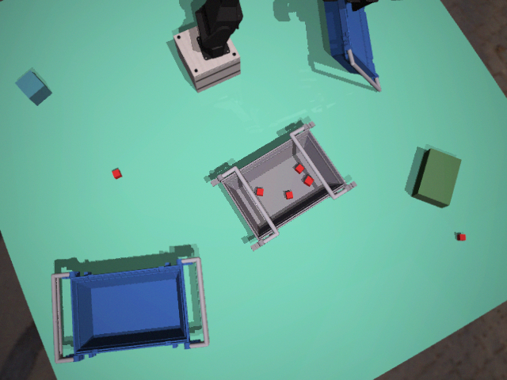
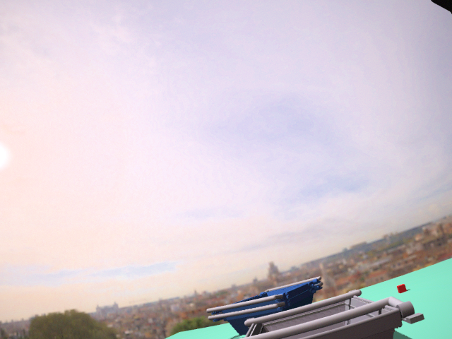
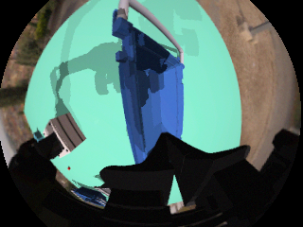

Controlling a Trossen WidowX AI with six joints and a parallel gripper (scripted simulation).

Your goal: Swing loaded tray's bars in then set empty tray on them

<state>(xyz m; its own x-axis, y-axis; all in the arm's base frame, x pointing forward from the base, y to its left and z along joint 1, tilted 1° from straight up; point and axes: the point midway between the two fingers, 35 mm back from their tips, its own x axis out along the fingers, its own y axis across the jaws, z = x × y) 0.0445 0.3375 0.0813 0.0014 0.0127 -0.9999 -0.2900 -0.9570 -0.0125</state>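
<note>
The blue tray lies 10 mm ahead of my gripper tip, 20 mm to the left of it and 60 mm below it. Round my gripper tip: blue-grey cube 130 mm behind, 790 mm to the right, 110 mm below; then green box 430 mm ahead, 60 mm to the left, 110 mm below.
</note>
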